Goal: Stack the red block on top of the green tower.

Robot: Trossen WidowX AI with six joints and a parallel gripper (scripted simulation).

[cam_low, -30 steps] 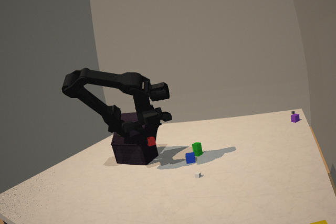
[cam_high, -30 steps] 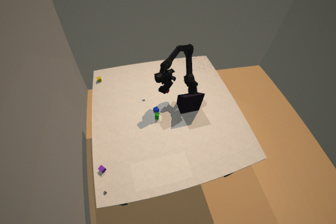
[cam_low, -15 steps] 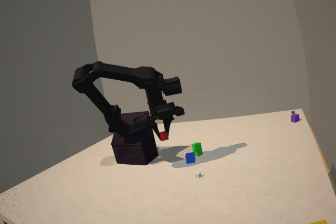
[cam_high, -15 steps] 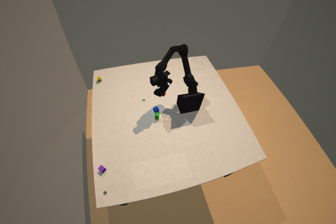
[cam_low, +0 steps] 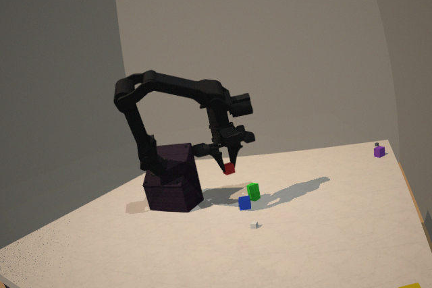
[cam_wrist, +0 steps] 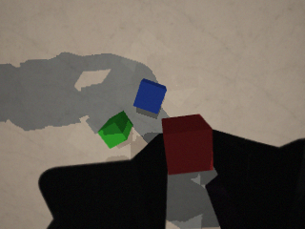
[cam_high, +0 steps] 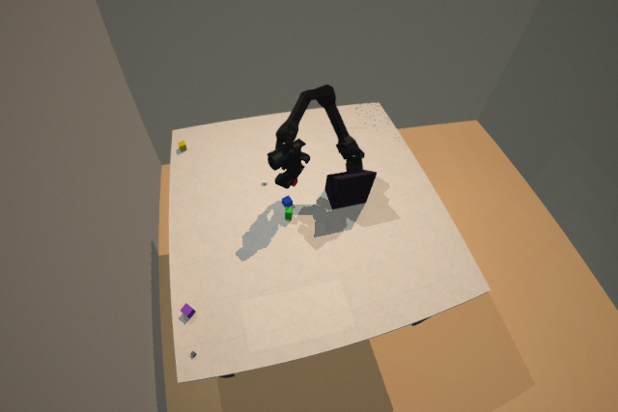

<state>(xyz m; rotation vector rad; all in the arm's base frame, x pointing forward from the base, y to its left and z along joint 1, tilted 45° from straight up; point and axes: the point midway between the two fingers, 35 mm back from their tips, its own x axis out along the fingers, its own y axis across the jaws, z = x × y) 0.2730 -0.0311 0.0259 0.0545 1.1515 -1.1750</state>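
Right now the blue block is 3 cm ahead of my gripper tip, 1 cm to the left of it and 12 cm below it. The rest, counted from my gripper tip: purple block: 53 cm ahead, 38 cm to the left, 12 cm below; then red block: 1 cm above; then yellow block: 47 cm ahead, 50 cm to the right, 12 cm below.
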